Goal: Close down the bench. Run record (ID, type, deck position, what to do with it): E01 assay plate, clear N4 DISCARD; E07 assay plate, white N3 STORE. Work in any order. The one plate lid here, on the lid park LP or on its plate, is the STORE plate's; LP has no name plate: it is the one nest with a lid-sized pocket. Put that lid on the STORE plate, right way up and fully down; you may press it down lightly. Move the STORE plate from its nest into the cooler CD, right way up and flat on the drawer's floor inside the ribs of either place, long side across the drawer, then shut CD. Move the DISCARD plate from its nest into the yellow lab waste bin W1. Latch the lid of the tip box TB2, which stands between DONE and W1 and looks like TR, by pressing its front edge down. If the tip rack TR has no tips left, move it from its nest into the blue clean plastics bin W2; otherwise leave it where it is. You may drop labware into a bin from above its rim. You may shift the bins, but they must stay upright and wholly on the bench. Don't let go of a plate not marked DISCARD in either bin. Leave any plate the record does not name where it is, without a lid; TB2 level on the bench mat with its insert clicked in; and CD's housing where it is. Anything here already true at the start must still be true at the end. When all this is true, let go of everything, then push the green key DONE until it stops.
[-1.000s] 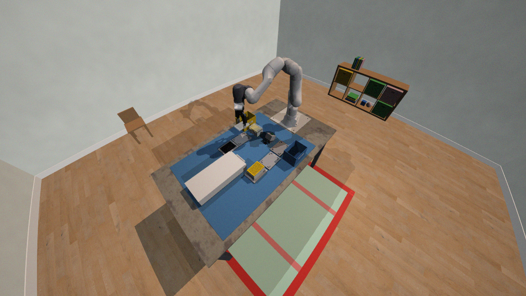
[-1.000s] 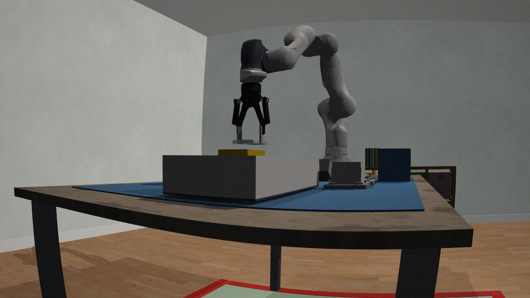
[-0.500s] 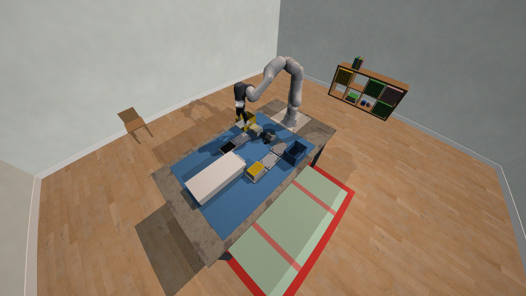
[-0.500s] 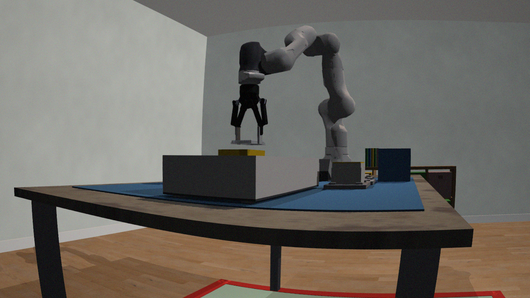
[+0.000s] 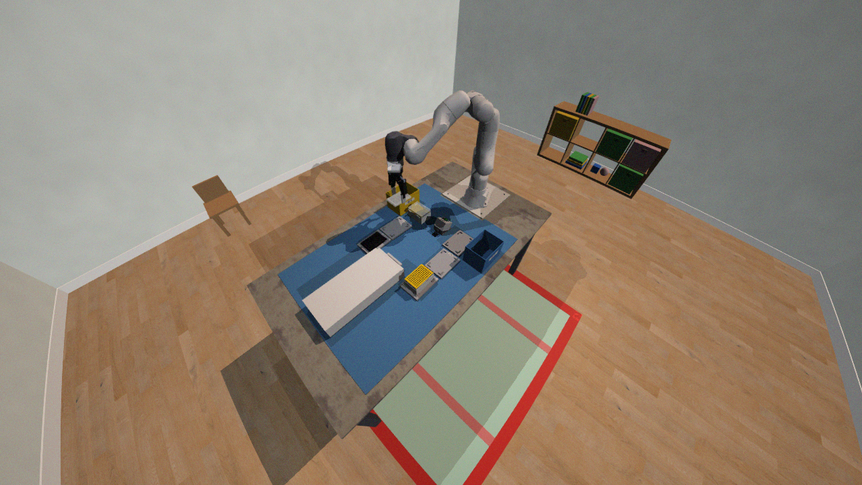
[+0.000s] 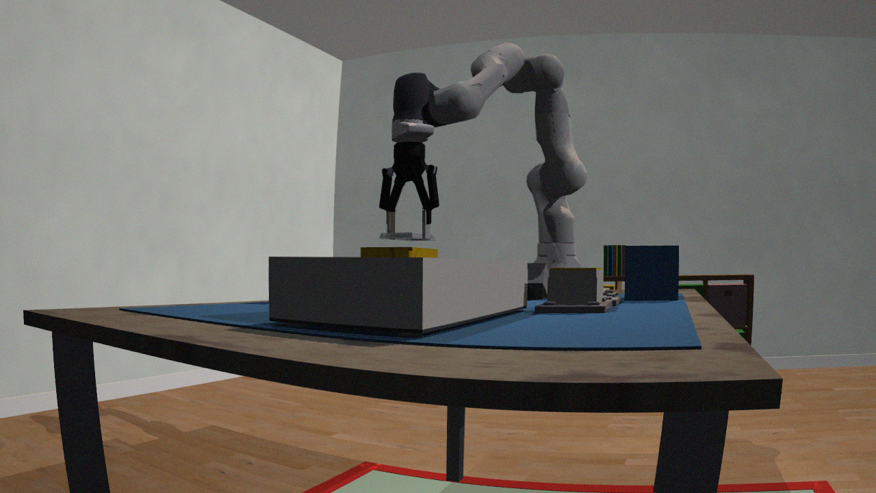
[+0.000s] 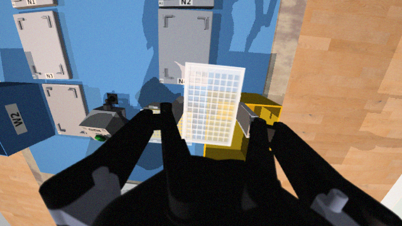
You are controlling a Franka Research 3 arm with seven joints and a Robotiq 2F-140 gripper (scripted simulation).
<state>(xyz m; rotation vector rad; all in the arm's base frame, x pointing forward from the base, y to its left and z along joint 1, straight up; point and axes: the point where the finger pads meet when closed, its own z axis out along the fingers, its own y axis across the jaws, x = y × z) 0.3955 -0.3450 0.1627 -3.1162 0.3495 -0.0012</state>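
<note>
Now: the tip rack TR 380 mm to the left of my hand, 350 mm ahead of it and 110 mm below it. Also, from my hand: yellow bin W1: 130 mm below, 90 mm behind, 40 mm to the right; clear plate: 20 mm below; TB2 lid: 110 mm to the left, 110 mm below, 60 mm behind.
</note>
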